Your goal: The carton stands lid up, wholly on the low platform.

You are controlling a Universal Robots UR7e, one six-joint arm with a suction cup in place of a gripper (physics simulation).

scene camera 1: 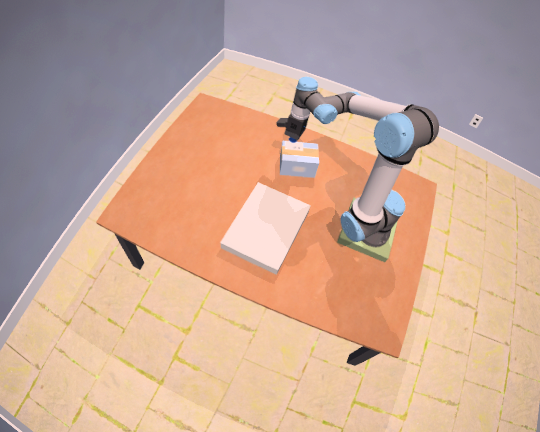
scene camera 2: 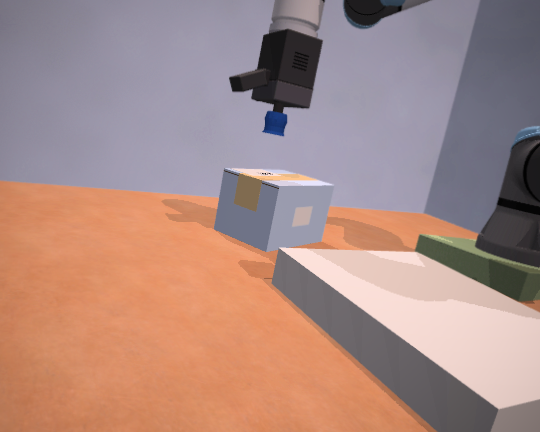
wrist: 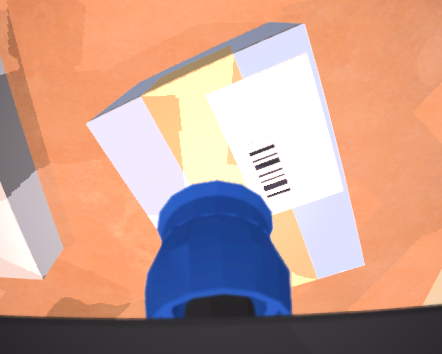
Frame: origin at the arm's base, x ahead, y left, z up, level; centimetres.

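Seen in the pictures: hand, its tool point: (scene camera 1: pixel 292 139) (scene camera 2: pixel 273 134) (wrist: pixel 215 230); arm's base, origin of its link: (scene camera 2: pixel 517 256).
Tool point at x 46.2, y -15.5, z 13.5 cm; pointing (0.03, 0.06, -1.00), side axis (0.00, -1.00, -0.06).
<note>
Offsets run from my tool point to a thing's top centre. Level surfaces: height alone.
The carton {dx -3.9, dy -1.8, dz -6.9 cm} (scene camera 1: pixel 309 166) (scene camera 2: pixel 245 220) (wrist: pixel 305 115) is a pale blue box with tan tape and a white barcode label on its lid. It stands upright, lid up, on the table, apart from the low platform. The platform {dx -6.7, dy +34.3, dz -12.5 cm} (scene camera 1: pixel 265 230) (scene camera 2: pixel 400 285) (wrist: pixel 46 225) is a pale, flat block, nearer the front of the table in the scene camera 1 view. My gripper (scene camera 1: pixel 293 140) (scene camera 2: pixel 274 134) (wrist: pixel 215 200), a blue suction cup, hangs above the carton, with a gap between cup and lid in the scene camera 2 view. It holds nothing. The cup hides part of the lid in the wrist view.
The arm's base stands on a green block (scene camera 1: pixel 365 250) (scene camera 2: pixel 450 257) to the right of the platform. The orange table {dz -17.3 cm} (scene camera 1: pixel 165 165) (scene camera 2: pixel 125 300) carries everything. Grey walls stand beyond the table, and the arm reaches over its far edge.
</note>
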